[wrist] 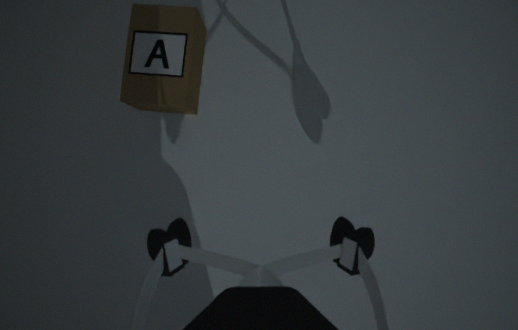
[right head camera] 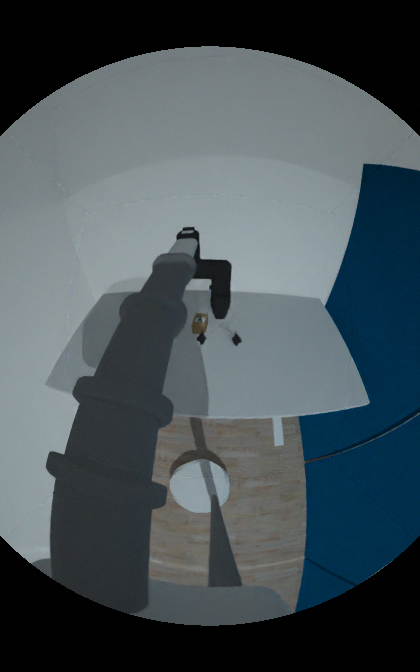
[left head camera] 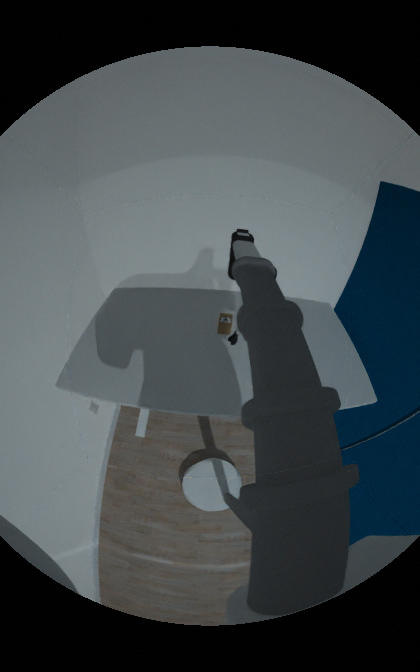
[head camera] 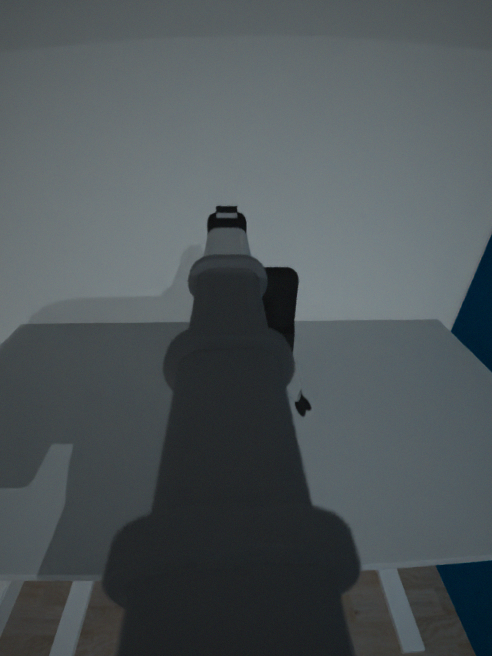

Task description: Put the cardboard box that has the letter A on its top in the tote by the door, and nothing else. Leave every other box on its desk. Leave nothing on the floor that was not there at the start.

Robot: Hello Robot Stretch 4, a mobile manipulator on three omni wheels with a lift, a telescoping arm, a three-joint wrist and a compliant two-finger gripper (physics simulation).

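Places are measured from the robot's base along level axes (x ahead, y left, z up), in metres.
Where they show: gripper, fingertip midpoint: [wrist: 260, 237].
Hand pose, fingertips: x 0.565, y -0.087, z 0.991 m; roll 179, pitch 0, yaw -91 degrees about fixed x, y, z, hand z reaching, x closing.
Note:
After its pixels a point has its place.
A brown cardboard box [left head camera: 225, 328] [right head camera: 200, 326] [wrist: 192, 85] {x 0.698, y -0.027, z 0.956 m} with a white label and a black letter A on its top sits on the grey desk [head camera: 402, 450] {x 0.505, y -0.378, z 0.923 m} [left head camera: 175, 380] [right head camera: 290, 370] [wrist: 425, 175] {x 0.607, y -0.262, z 0.923 m}. In the wrist view it is at the upper left. My gripper [right head camera: 219, 339] [wrist: 260, 237] {x 0.565, y -0.087, z 0.990 m} is open, with its two fingertips wide apart and bare desk between them. It hangs above the desk, to the right of the box and nearer the desk's front edge. The arm hides the box in the head camera view. The tote does not show in these views.
My telescoping arm [head camera: 227, 450] {x 0.180, y 0.001, z 1.408 m} [left head camera: 295, 440] [right head camera: 115, 440] reaches over the desk toward the pale wall [head camera: 132, 158] {x 1.087, y 0.258, z 1.443 m}. A blue panel [left head camera: 380, 350] [right head camera: 370, 350] stands on the right. A white round object [left head camera: 207, 485] [right head camera: 195, 487] is on the wooden floor before the desk.

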